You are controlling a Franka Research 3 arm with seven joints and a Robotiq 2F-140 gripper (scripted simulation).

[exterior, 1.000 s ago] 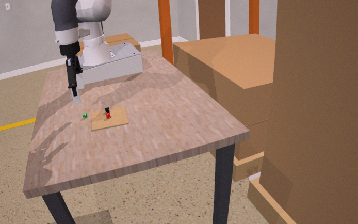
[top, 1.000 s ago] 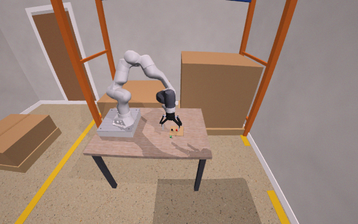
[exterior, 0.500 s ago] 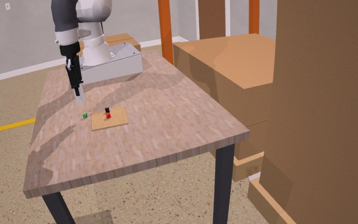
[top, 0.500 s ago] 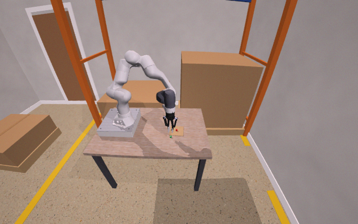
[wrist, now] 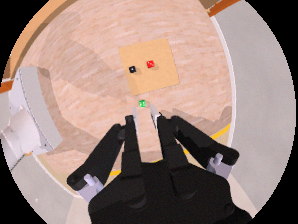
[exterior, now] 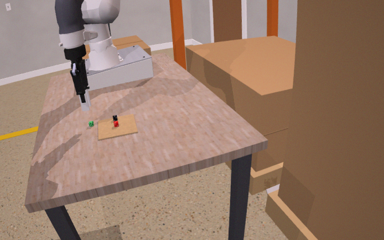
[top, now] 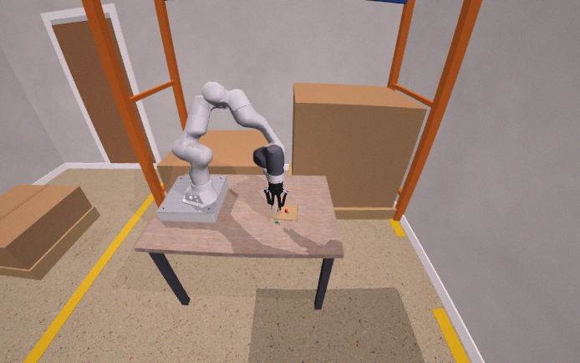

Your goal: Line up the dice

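My hand is 100 mm above the green die. Also, from my hand: tan mat: 100 mm to the left, 100 mm below, 40 mm ahead; then red die: 100 mm to the left, 90 mm below, 40 mm ahead; then black die: 100 mm to the left, 90 mm below, 10 mm behind.
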